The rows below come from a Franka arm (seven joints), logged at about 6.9 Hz.
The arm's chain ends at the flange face. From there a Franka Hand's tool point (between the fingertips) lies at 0.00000 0.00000 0.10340 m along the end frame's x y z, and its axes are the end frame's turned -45 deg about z.
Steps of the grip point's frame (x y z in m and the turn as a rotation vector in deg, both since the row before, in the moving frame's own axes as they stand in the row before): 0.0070 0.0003 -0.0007 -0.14 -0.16 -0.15; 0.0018 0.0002 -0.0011 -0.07 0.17 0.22; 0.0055 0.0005 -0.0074 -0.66 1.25 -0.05; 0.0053 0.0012 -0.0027 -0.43 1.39 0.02; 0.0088 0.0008 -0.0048 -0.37 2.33 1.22; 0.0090 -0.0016 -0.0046 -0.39 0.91 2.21; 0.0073 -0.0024 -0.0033 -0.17 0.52 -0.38; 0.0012 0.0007 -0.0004 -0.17 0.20 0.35; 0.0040 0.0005 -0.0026 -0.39 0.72 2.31; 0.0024 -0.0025 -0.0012 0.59 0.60 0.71
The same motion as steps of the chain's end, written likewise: 0.0052 -0.0051 -0.0007 -0.21 -0.01 -0.15; 0.0011 -0.0010 -0.0011 0.07 0.17 0.22; 0.0018 -0.0028 -0.0074 0.42 1.35 -0.05; 0.0023 -0.0017 -0.0027 0.68 1.29 0.02; 0.0033 -0.0032 -0.0047 1.39 1.91 1.22; 0.0036 -0.0069 -0.0046 0.37 0.92 2.21; 0.0026 -0.0064 -0.0033 0.25 0.49 -0.38; 0.0009 -0.0003 -0.0004 0.02 0.26 0.35; 0.0018 -0.0021 -0.0026 0.23 0.78 2.31; -0.0001 -0.0019 -0.0012 0.84 0.01 0.71
